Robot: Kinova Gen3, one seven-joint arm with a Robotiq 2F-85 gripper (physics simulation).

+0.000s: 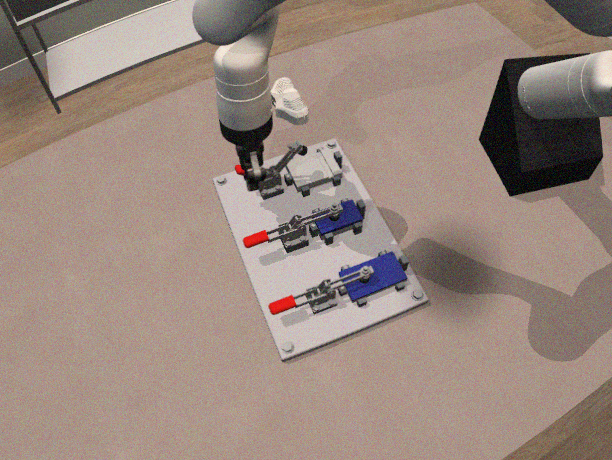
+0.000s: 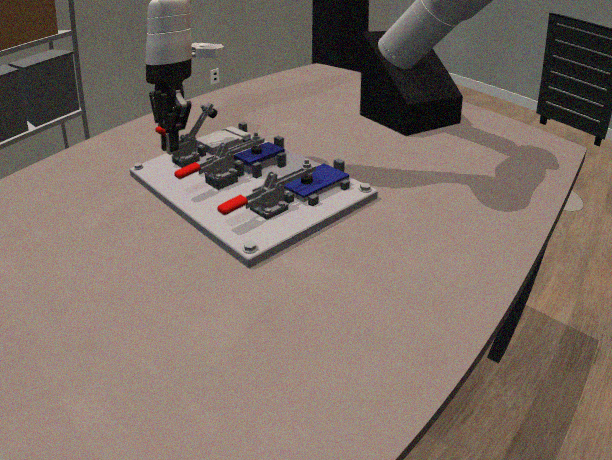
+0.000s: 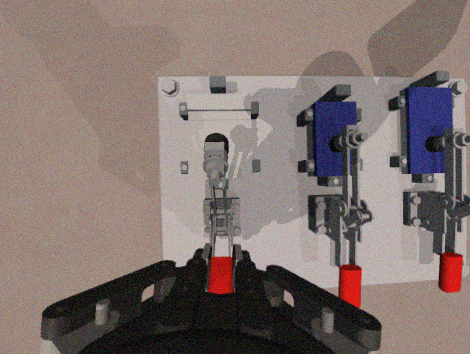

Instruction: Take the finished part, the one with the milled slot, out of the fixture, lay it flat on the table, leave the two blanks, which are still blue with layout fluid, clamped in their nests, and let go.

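Places are measured from the arm's base along level axes (x right, y up, z back), in millimetres.
Where they show: gripper, fingertip midpoint: [image 1: 252, 183] [image 2: 170, 151] [image 3: 222, 254]; arm's base, link origin: [image 1: 539, 92] [image 2: 396, 52].
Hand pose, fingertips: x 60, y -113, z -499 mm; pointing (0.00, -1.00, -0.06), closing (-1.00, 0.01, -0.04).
Things, the pixels of their top centre, and the offset from my fingertips. "*": a spot on its surface instead.
- finished part, top centre: [image 3: 219, 136] [image 1: 313, 166] [image 2: 222, 136] dx +5, dy -9, dz +107 mm
- white fixture plate, surface spot: [image 3: 280, 260] [image 2: 177, 184] * dx -62, dy -30, dz -20 mm
- middle clamp's red handle, surface spot: [image 3: 350, 285] [image 2: 188, 165] [image 1: 257, 234] * dx -108, dy +16, dz -19 mm
- end clamp's red handle, top centre: [image 2: 247, 183] [image 1: 298, 292] dx -220, dy +22, dz +7 mm
The finished part [image 1: 311, 172] [image 2: 216, 141] [image 3: 200, 131], pale with a milled slot, lies flat in the nest at one end of the white fixture plate [image 1: 265, 280] [image 2: 175, 185] [image 3: 280, 260]. Its toggle clamp's arm [image 1: 286, 162] [image 2: 200, 122] [image 3: 215, 161] is tilted up, with the black tip clear above the part. My gripper [image 1: 252, 183] [image 2: 170, 145] [image 3: 222, 254] is shut on that clamp's red handle [image 1: 239, 169] [image 2: 160, 130] [image 3: 220, 275]. Two blue blanks, the middle one [image 1: 345, 219] [image 2: 270, 151] [image 3: 327, 120] and the end one [image 1: 385, 276] [image 2: 327, 177] [image 3: 425, 115], sit in their nests under lowered clamp arms.
The middle clamp's red handle [image 1: 256, 239] [image 2: 187, 170] [image 3: 350, 285] is beside my gripper. The end clamp's red handle [image 1: 282, 305] [image 2: 232, 204] [image 3: 450, 272] is farther along. Small dark posts surround the nests. A black arm base [image 1: 555, 175] [image 2: 410, 107] stands beyond the plate.
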